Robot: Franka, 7 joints.
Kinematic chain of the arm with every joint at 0, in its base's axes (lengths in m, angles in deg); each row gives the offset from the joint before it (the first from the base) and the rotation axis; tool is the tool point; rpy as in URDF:
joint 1: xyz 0 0 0.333 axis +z
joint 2: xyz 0 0 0 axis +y
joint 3: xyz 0 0 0.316 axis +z
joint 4: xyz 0.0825 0 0 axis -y
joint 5: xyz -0.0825 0 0.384 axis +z
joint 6: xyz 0 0 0 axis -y
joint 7: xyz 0.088 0 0 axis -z
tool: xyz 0 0 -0.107 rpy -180 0 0
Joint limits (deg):
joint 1: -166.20..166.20
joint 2: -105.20..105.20
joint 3: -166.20..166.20
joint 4: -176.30..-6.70
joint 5: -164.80..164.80
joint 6: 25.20..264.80
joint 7: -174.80..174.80
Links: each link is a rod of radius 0.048 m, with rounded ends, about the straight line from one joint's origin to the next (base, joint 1, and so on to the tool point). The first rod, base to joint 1, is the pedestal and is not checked.
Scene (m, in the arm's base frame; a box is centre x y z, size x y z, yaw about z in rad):
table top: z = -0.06
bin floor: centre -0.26 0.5 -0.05 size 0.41 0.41 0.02 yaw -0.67
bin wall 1: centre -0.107 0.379 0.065 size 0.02 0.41 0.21 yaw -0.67
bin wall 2: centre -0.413 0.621 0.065 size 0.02 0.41 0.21 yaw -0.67
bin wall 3: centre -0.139 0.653 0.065 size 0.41 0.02 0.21 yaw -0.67
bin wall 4: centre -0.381 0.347 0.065 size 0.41 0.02 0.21 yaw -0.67
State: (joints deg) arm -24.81 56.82 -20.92 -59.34 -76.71 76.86 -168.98
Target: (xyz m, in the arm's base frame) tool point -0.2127 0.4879 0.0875
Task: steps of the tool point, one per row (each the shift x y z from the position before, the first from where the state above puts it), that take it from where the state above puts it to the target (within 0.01 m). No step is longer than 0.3 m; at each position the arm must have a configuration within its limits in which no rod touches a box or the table.
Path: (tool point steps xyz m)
1: 0.1323 0.1805 0.0180
2: 0.0675 0.2110 0.0553
3: -0.0087 0.2106 0.0840
4: -0.0816 0.1792 0.1010
5: -0.1368 0.1222 0.1058
6: -0.1643 0.0509 0.0982
7: -0.1610 -0.0201 0.0816
8: -0.1306 -0.0775 0.0595
9: -0.0333 0.1775 -0.1279
10: -0.0683 0.1212 -0.2223
11: -0.0834 0.0009 -0.2708
12: -0.0612 -0.1329 -0.2442

